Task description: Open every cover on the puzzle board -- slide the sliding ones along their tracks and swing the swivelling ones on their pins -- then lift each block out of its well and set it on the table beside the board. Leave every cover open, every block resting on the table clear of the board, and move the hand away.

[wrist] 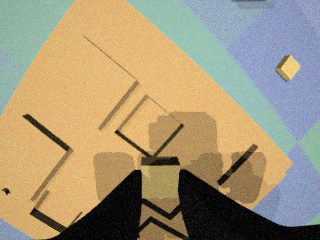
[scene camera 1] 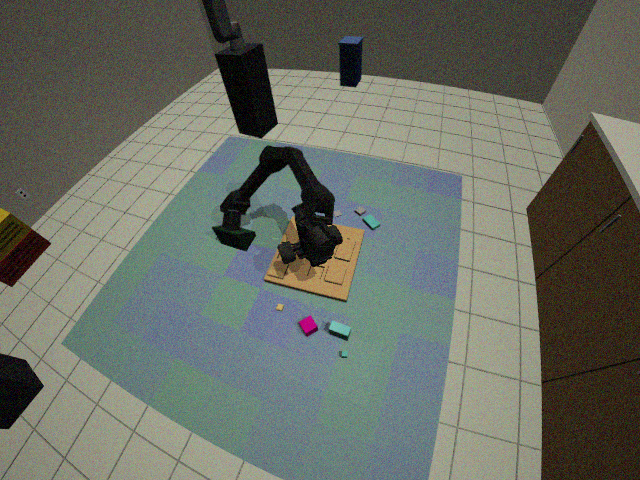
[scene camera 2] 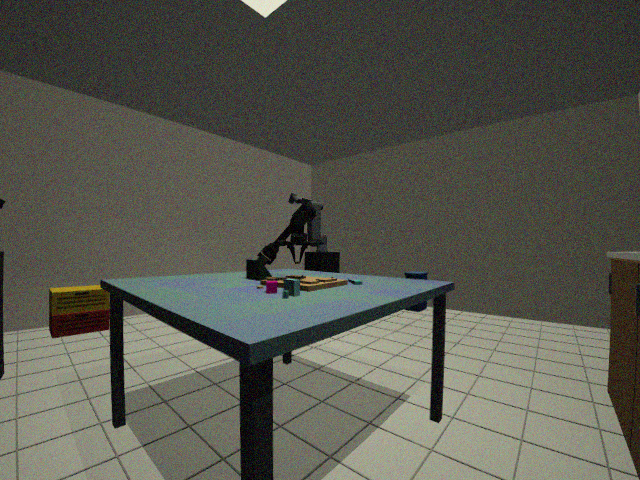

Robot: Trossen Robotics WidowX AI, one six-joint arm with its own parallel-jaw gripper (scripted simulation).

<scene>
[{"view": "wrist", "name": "my gripper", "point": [159, 177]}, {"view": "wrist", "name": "small tan block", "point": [159, 175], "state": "held by my gripper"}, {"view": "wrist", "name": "tan puzzle board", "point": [174, 109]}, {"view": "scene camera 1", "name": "my gripper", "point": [312, 258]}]
</scene>
